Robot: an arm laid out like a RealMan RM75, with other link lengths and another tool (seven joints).
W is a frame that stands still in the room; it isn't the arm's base.
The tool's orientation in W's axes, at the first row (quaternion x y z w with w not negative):
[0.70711, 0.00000, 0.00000, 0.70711]
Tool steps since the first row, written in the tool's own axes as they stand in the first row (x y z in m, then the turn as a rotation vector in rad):
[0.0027, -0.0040, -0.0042, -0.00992, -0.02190, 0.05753]
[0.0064, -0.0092, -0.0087, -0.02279, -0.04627, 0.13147]
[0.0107, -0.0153, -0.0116, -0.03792, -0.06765, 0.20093]
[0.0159, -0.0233, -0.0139, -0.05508, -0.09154, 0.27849]
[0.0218, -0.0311, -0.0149, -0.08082, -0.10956, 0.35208]
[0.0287, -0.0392, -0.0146, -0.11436, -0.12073, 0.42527]
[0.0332, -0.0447, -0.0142, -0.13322, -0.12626, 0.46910]
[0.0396, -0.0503, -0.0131, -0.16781, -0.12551, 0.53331]
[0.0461, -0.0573, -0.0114, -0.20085, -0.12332, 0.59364]
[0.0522, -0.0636, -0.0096, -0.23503, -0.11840, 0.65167]
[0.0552, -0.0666, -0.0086, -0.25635, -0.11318, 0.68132]
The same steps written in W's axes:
[0.0027, 0.0042, -0.0040, -0.00992, -0.05753, -0.02190]
[0.0064, 0.0087, -0.0092, -0.02279, -0.13147, -0.04627]
[0.0107, 0.0116, -0.0153, -0.03792, -0.20093, -0.06765]
[0.0159, 0.0139, -0.0233, -0.05508, -0.27849, -0.09154]
[0.0218, 0.0149, -0.0311, -0.08082, -0.35208, -0.10956]
[0.0287, 0.0146, -0.0392, -0.11436, -0.42527, -0.12073]
[0.0332, 0.0142, -0.0447, -0.13322, -0.46910, -0.12626]
[0.0396, 0.0131, -0.0503, -0.16781, -0.53331, -0.12551]
[0.0461, 0.0114, -0.0573, -0.20085, -0.59364, -0.12332]
[0.0522, 0.0096, -0.0636, -0.23503, -0.65167, -0.11840]
[0.0552, 0.0086, -0.0666, -0.25635, -0.68132, -0.11318]

